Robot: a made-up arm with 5 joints.
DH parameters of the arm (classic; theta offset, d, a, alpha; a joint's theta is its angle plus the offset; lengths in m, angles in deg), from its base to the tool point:
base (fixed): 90 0.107 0 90
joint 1: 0 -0.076 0.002 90
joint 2: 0 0.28 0.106 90
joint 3: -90 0.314 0.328 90
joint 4: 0 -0.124 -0.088 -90
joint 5: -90 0.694 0.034 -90
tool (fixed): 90 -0.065 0 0
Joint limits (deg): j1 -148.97..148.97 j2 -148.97..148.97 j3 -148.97..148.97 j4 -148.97..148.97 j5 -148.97..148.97
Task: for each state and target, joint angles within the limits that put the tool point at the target. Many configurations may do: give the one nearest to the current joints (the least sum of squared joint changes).
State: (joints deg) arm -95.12 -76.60 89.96 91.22 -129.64
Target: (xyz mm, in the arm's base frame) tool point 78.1 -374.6 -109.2
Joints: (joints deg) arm -76.67 -89.14 104.86 122.79 -128.32
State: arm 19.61 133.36 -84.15 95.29 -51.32
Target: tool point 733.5 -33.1 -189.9
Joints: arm -5.74 148.97 -56.83 45.50 -54.43
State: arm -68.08 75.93 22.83 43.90 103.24
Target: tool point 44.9 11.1 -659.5
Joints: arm -32.98 100.00 20.11 76.06 99.89
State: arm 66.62 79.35 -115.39 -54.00 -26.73
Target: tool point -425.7 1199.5 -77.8
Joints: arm 29.57 100.70 -135.83 -51.96 -24.23
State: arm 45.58 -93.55 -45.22 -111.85 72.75
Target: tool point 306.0 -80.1 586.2
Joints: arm 34.96 -105.37 -39.73 -132.15 74.89
